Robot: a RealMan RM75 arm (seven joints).
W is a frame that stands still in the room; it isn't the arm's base.
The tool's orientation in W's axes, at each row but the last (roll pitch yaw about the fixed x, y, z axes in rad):
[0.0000 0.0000 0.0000]
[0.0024 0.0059 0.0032]
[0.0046 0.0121 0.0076]
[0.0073 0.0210 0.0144]
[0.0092 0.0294 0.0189]
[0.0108 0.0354 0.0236]
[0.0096 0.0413 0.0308]
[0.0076 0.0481 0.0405]
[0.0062 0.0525 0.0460]
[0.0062 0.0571 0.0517]
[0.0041 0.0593 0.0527]
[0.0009 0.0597 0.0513]
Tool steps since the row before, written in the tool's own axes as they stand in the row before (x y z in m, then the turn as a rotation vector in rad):
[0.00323 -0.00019 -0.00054 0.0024 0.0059 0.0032]
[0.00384 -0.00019 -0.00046 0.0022 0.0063 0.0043]
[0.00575 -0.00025 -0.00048 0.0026 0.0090 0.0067]
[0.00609 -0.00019 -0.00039 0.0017 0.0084 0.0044]
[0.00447 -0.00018 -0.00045 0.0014 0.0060 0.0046]
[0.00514 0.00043 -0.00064 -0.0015 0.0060 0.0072]
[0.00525 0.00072 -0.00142 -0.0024 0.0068 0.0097]
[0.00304 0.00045 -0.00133 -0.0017 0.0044 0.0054]
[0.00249 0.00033 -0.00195 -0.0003 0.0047 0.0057]
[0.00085 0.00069 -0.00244 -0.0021 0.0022 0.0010]
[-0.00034 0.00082 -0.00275 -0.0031 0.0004 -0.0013]
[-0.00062 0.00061 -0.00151 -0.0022 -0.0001 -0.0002]
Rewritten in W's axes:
[0.00323 -0.00019 -0.00054 0.0024 0.0059 0.0032]
[0.00384 -0.00018 -0.00048 0.0022 0.0063 0.0043]
[0.00575 -0.00020 -0.00055 0.0026 0.0090 0.0067]
[0.00608 -0.00010 -0.00052 0.0017 0.0084 0.0044]
[0.00446 -0.00009 -0.00058 0.0014 0.0060 0.0046]
[0.00510 0.00056 -0.00082 -0.0014 0.0059 0.0073]
[0.00516 0.00089 -0.00163 -0.0022 0.0066 0.0099]
[0.00295 0.00058 -0.00147 -0.0016 0.0043 0.0055]
[0.00237 0.00045 -0.00208 -0.0002 0.0047 0.0057]
[0.00067 0.00074 -0.00248 -0.0021 0.0021 0.0011]
[-0.00055 0.00080 -0.00272 -0.0032 0.0002 -0.0011]
[-0.00074 0.00057 -0.00147 -0.0022 -0.0002 -0.0001]

